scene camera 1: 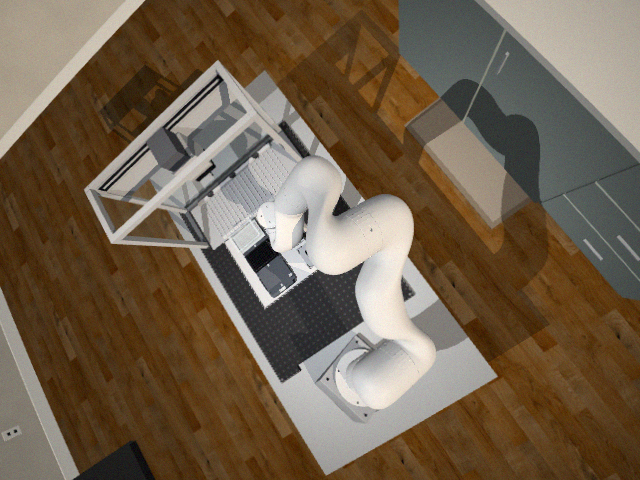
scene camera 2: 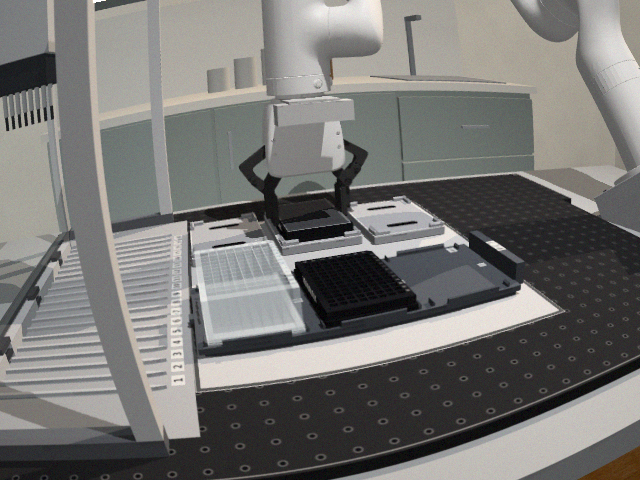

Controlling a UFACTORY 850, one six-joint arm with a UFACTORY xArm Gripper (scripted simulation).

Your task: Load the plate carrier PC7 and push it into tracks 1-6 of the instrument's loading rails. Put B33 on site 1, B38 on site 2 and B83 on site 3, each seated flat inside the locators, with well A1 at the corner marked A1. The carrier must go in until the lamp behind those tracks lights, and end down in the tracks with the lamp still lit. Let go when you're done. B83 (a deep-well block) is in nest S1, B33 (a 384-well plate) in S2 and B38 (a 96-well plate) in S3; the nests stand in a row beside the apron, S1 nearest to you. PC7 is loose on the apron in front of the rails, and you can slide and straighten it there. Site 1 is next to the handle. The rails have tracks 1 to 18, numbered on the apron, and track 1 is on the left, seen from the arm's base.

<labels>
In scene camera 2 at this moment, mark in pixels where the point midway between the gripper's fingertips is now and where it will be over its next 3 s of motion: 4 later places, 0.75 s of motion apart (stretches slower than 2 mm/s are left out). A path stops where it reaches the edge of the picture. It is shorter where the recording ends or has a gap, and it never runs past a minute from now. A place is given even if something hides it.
My gripper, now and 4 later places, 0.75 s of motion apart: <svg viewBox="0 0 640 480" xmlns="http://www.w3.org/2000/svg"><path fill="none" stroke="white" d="M308 218L308 210L306 199L305 175L304 151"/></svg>
</labels>
